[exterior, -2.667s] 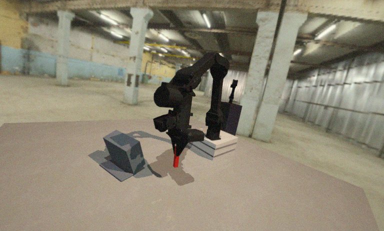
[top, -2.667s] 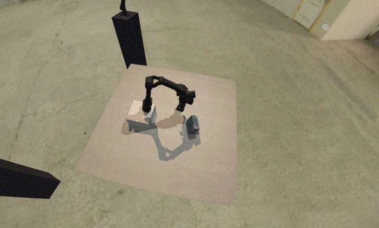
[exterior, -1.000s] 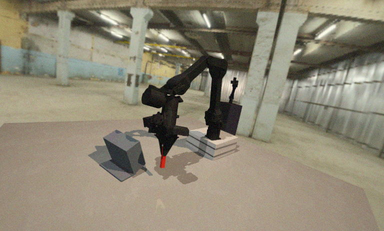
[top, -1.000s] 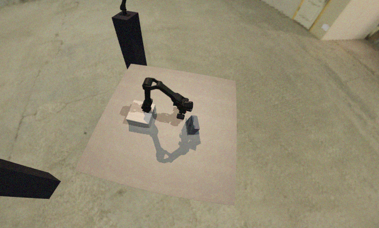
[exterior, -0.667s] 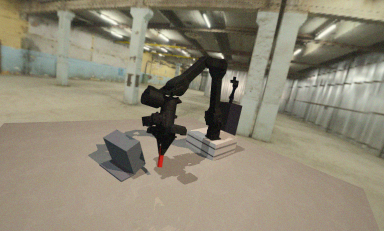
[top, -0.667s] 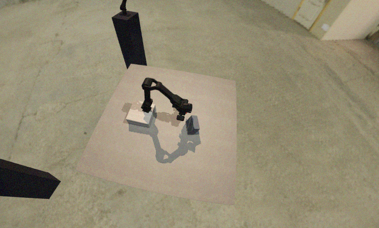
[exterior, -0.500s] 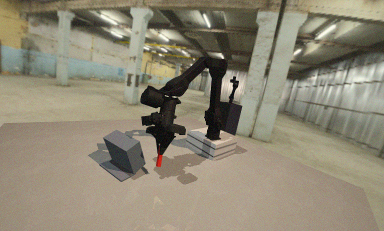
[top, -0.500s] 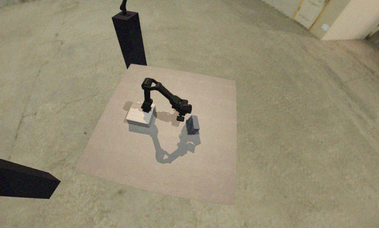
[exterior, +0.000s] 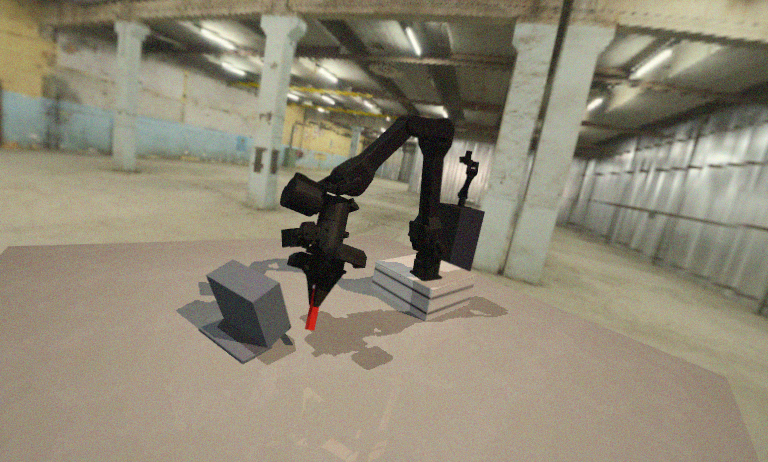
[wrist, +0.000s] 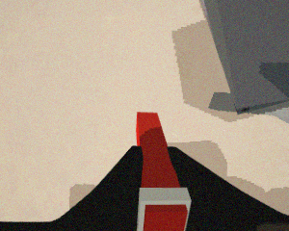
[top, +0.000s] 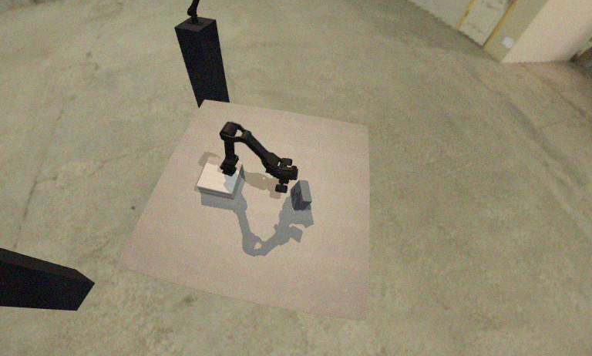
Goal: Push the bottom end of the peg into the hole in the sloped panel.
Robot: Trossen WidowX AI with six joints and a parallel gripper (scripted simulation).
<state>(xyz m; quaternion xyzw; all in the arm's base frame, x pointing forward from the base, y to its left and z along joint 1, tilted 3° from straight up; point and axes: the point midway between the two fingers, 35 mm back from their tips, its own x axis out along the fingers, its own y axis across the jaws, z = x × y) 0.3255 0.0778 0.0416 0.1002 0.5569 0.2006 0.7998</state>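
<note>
Right now the grey sloped panel is 10 cm ahead of my gripper tip, 7 cm to the right of it and 2 cm below it. The rest, counted from my gripper tip: red square peg (1 cm to the right, 1 cm above).
</note>
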